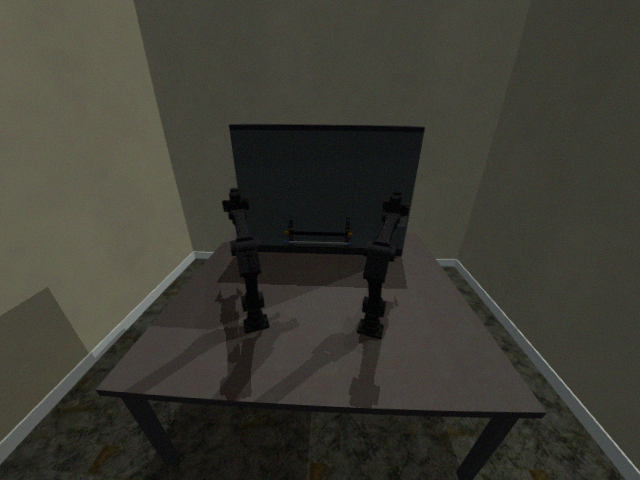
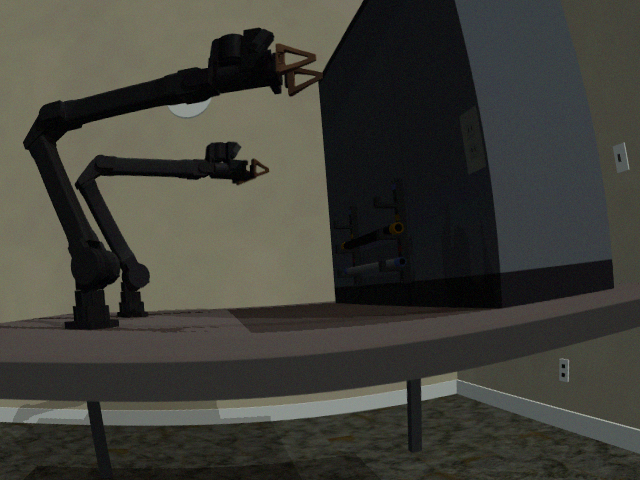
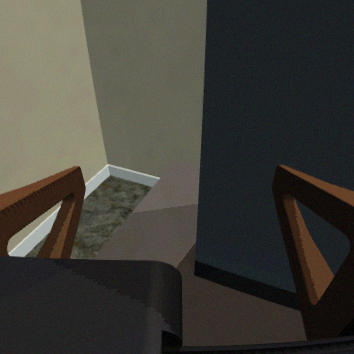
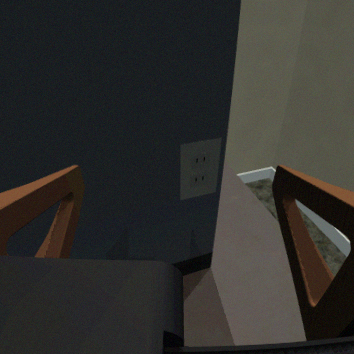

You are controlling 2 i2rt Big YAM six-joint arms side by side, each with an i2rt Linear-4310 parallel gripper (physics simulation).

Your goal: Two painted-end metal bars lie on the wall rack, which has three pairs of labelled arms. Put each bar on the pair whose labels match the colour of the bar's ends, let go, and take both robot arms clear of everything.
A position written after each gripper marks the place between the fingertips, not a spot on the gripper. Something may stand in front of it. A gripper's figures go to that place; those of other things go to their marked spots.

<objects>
The right gripper (image 4: 177,175): 13 cm from the lens. A dark rack panel (image 4: 115,94): 36 cm from the lens. An outlet plate (image 4: 213,145): 44 cm from the lens. The marked spots on the dark rack panel and the outlet plate are 18 cm apart.
</objects>
